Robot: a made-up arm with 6 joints.
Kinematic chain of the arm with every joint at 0, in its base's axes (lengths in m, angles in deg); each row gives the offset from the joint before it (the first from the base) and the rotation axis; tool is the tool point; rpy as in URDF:
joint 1: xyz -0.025 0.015 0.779 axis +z
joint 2: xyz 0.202 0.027 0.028 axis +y
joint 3: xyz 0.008 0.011 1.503 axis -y
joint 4: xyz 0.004 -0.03 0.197 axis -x
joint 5: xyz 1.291 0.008 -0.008 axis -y
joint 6: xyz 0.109 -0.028 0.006 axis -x
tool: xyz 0 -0.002 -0.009 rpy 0 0 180
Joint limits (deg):
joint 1: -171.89..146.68
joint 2: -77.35..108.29
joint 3: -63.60..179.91
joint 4: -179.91..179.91
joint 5: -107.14..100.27
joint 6: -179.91..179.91
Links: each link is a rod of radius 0.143 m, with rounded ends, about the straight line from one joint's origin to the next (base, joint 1, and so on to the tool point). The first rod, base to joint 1, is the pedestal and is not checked.
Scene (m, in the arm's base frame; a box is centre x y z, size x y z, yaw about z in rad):
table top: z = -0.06
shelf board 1: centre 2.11 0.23 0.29 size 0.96 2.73 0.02 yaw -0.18
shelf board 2: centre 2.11 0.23 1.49 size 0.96 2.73 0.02 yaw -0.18
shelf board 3: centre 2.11 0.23 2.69 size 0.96 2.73 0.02 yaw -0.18
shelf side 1: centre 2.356 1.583 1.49 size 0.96 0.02 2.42 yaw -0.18
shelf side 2: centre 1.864 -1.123 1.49 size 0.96 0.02 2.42 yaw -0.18
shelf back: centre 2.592 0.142 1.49 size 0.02 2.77 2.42 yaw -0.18
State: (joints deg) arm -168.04 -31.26 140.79 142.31 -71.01 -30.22
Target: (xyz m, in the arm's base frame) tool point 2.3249 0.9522 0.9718
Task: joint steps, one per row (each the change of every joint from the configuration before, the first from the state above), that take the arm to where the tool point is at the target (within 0.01 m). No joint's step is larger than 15 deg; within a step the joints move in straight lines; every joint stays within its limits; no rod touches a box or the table.
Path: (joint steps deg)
1: 5.00 10.57 14.63 0.09 -2.11 0.07
2: 5.00 10.57 14.62 0.08 -2.12 0.07
3: 5.34 -10.52 0.22 0.07 2.18 -0.04
4: 5.34 -10.53 0.22 0.07 2.18 -0.04
5: 5.34 -10.52 0.22 0.06 2.18 -0.05
6: -4.30 -6.97 -14.24 -0.19 1.85 -0.07
7: -4.31 -6.97 -14.24 -0.19 1.84 -0.07
8: -4.30 -6.97 -14.24 -0.19 1.84 -0.07
9: -4.31 -6.97 -14.24 -0.19 1.84 -0.07

